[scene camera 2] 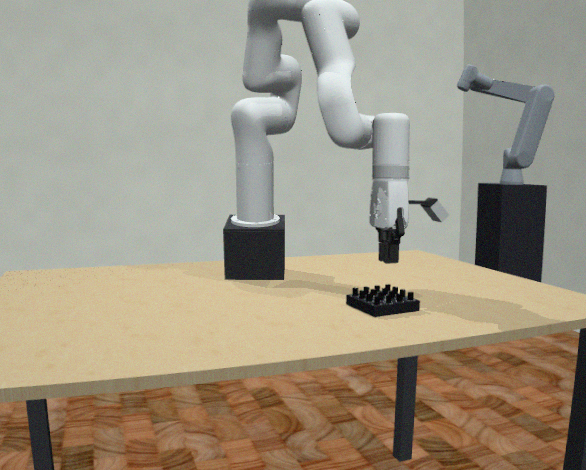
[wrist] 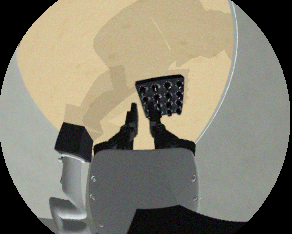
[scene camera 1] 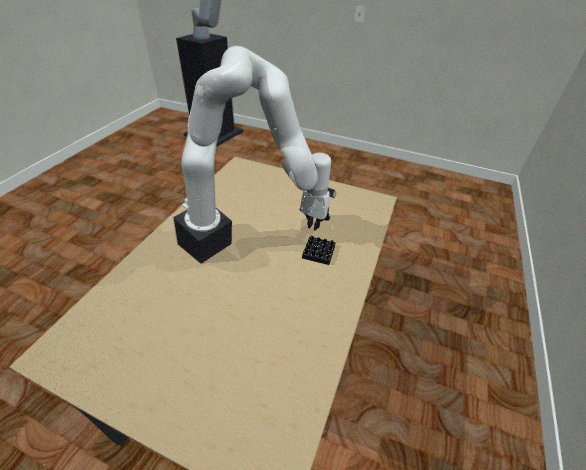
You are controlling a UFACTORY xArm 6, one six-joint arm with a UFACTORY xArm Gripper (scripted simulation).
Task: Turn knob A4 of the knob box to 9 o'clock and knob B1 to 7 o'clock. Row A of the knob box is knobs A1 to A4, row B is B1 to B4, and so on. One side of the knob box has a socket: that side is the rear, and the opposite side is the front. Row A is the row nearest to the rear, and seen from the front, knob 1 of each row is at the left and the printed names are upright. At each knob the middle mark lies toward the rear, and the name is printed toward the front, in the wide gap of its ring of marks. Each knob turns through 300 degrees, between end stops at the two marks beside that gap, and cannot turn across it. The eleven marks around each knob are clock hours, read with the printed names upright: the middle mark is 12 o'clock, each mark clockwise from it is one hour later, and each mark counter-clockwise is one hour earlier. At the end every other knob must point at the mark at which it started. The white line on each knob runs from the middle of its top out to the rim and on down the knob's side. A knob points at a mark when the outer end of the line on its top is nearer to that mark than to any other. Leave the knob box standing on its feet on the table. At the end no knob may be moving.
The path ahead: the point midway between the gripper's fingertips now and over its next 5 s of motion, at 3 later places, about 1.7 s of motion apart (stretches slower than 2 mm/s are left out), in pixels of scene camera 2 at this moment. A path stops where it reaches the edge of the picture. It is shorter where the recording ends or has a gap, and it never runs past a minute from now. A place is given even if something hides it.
My gripper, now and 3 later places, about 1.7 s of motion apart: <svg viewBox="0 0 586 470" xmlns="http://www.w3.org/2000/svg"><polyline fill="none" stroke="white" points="388,262 387,282 387,280 362,271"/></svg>
